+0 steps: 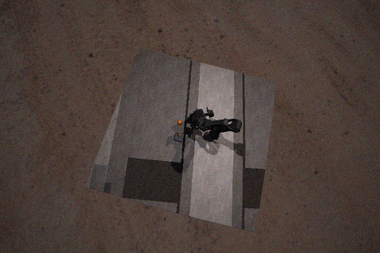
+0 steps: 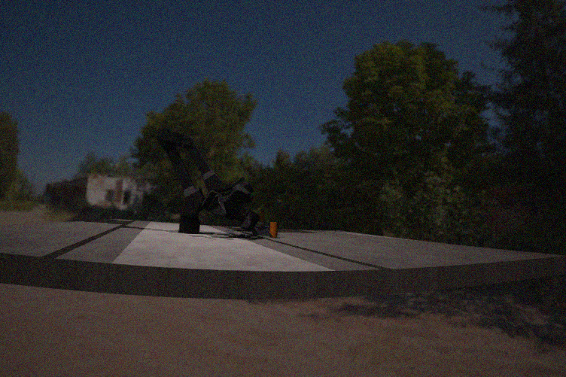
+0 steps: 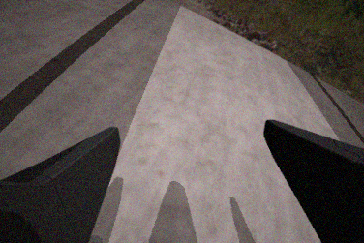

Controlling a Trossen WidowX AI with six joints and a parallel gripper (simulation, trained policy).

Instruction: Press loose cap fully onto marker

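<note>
Now: the orange cap 160 mm to the left of my gripper tip, 140 mm ahead of it and 30 mm below it. Also, from my gripper tip: holder block: 280 mm to the left, 120 mm ahead, 40 mm below.
</note>
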